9 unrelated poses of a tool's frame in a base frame.
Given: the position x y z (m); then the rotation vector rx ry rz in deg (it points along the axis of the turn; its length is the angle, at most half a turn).
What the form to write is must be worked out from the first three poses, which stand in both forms.
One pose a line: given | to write
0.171 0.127 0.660 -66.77 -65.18 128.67 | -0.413 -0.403 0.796 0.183 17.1 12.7 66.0
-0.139 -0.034 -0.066 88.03 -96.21 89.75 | 0.546 -0.597 0.557 0.188 -13.9 -3.4 -6.6
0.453 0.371 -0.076 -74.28 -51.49 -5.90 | -0.583 -0.404 -0.046 0.704 45.3 37.1 -7.6
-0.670 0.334 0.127 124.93 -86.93 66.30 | 0.747 -0.520 0.396 0.122 -67.0 33.4 12.7
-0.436 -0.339 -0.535 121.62 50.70 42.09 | 0.822 0.343 0.284 0.356 -43.6 -33.9 -53.5
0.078 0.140 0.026 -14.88 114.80 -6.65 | -0.109 0.839 -0.049 0.530 7.8 14.0 2.6
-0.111 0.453 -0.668 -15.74 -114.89 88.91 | -0.103 -0.752 0.582 0.291 -11.1 45.3 -66.8
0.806 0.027 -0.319 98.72 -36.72 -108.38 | 0.633 -0.235 -0.694 0.249 80.6 2.7 -31.9
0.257 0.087 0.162 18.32 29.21 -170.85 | 0.105 0.167 -0.979 0.050 25.7 8.7 16.2
